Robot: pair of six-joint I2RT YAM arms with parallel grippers.
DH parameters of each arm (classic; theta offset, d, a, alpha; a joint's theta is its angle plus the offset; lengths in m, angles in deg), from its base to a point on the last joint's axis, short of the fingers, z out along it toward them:
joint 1: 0 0.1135 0.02 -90
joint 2: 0 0 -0.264 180
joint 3: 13.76 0 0.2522 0
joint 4: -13.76 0 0.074 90
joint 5: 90 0 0 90
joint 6: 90 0.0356 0 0
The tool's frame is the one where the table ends.
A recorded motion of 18 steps. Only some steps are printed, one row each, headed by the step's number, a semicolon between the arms.
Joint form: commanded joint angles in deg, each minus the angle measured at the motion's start. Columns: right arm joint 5, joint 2, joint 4, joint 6, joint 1, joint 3; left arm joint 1, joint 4, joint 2, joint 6, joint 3, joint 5.
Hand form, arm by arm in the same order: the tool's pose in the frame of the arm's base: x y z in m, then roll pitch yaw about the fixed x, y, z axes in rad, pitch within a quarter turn. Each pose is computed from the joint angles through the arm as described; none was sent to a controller.
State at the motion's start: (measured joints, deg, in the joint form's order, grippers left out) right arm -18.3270 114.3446 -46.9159 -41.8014 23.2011 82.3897; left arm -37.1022 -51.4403 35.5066 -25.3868 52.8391 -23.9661
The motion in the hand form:
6: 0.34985 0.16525 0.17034 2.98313 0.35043 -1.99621; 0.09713 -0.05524 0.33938 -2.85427 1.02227 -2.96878
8: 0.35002 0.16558 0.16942 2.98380 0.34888 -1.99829; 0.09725 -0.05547 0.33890 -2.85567 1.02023 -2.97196
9: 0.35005 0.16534 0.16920 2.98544 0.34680 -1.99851; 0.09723 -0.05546 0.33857 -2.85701 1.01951 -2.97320
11: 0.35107 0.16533 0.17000 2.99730 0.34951 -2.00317; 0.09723 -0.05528 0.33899 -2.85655 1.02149 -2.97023
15: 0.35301 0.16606 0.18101 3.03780 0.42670 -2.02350; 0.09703 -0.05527 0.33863 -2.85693 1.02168 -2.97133
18: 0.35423 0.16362 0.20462 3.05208 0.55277 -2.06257; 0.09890 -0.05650 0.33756 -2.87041 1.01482 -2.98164
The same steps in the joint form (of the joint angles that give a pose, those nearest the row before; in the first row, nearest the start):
6: -1.82 0.27 -2.63 -0.38 0.27 0.67; 0.07 0.99 0.18 0.78 0.15 0.12
8: -1.71 0.38 -2.45 -0.21 0.31 0.62; 0.05 0.99 0.20 0.78 0.07 0.22
9: -1.56 0.39 -2.44 -0.21 0.29 0.59; 0.05 0.97 0.18 0.78 0.01 0.23
11: -1.12 0.27 -1.85 0.23 0.27 0.58; 0.08 0.99 0.18 0.78 0.08 0.10
15: -1.97 -1.97 2.61 2.55 0.18 -0.59; 0.02 1.00 0.10 0.78 -0.02 0.07
18: -5.21 -5.69 6.93 5.95 -0.50 -1.35; 0.09 1.03 0.65 0.78 -0.06 0.08

